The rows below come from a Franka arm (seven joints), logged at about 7 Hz.
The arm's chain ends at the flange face. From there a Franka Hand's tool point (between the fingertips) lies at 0.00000 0.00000 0.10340 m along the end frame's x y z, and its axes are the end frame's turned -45 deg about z.
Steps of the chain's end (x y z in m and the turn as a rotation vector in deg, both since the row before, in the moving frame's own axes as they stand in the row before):
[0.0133, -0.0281, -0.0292, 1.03, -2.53, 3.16]
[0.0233, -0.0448, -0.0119, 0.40, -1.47, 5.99]
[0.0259, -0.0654, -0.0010, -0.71, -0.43, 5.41]
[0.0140, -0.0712, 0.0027, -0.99, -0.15, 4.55]
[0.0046, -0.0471, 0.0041, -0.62, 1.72, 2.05]
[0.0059, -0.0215, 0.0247, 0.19, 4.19, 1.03]
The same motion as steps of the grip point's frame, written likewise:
[0.0275, -0.0151, -0.0293, 2.52, -1.06, 3.16]
[0.0469, -0.0177, -0.0119, 1.32, -0.76, 5.99]
[0.0631, -0.0276, -0.0010, -0.20, -0.81, 5.41]
[0.0587, -0.0394, 0.0027, -0.59, -0.81, 4.55]
[0.0379, -0.0270, 0.0040, -1.65, 0.78, 2.05]
[0.0249, -0.0059, 0.0244, -2.83, 3.10, 1.03]

